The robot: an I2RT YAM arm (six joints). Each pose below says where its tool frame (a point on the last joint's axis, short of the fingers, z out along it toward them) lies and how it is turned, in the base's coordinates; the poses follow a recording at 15 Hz.
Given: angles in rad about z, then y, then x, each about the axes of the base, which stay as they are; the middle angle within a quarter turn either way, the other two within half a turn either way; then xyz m.
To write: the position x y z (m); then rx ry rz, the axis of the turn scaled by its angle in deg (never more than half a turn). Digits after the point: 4 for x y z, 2 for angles.
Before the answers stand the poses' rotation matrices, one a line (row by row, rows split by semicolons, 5 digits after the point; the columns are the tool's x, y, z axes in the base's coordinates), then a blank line. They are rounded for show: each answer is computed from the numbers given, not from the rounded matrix.
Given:
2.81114 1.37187 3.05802 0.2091 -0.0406 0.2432
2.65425 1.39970 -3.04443 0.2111 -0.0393 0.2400
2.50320 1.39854 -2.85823 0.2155 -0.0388 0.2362
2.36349 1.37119 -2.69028 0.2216 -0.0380 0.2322
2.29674 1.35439 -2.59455 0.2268 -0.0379 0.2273
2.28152 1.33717 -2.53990 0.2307 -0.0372 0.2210
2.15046 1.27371 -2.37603 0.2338 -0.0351 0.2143
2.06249 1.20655 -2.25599 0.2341 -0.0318 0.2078
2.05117 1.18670 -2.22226 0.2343 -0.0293 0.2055
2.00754 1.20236 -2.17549 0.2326 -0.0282 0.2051
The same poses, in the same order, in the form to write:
-0.18692 -0.06412 0.98028; -0.40074 0.91604 -0.01650; -0.89692 -0.39592 -0.19693
-0.15044 -0.07973 0.98540; -0.38161 0.92418 0.01652; -0.91200 -0.37355 -0.16946
-0.13765 -0.10214 0.98520; -0.35094 0.93517 0.04792; -0.92623 -0.33915 -0.16457
-0.14123 -0.13918 0.98014; -0.32717 0.94100 0.08648; -0.93435 -0.30846 -0.17843
-0.14254 -0.16058 0.97668; -0.30148 0.94691 0.11169; -0.94276 -0.27853 -0.18339
-0.15103 -0.17546 0.97283; -0.26555 0.95515 0.13104; -0.95219 -0.23854 -0.19085
-0.16034 -0.24492 0.95619; -0.24029 0.94927 0.20285; -0.95737 -0.19724 -0.21106
-0.16819 -0.31404 0.93439; -0.21628 0.93656 0.27584; -0.96174 -0.15570 -0.22544
-0.17316 -0.33231 0.92714; -0.19703 0.93402 0.29798; -0.96498 -0.13108 -0.22721
-0.15234 -0.32635 0.93289; -0.19051 0.93590 0.29629; -0.96979 -0.13259 -0.20475

0.2091 -0.0406 0.2432 -20.20 99.94 -17.92
0.2111 -0.0393 0.2400 -20.18 98.15 -15.62
0.2155 -0.0388 0.2362 -19.80 97.78 -12.73
0.2216 -0.0380 0.2322 -20.29 98.38 -9.66
0.2268 -0.0379 0.2273 -20.05 98.65 -7.24
0.2307 -0.0372 0.2210 -19.05 99.23 -4.64
0.2338 -0.0351 0.2143 -20.91 100.02 0.24
0.2341 -0.0318 0.2078 -22.87 100.51 5.18
0.2343 -0.0293 0.2055 -22.83 100.68 7.20
0.2326 -0.0282 0.2051 -22.41 99.42 7.10

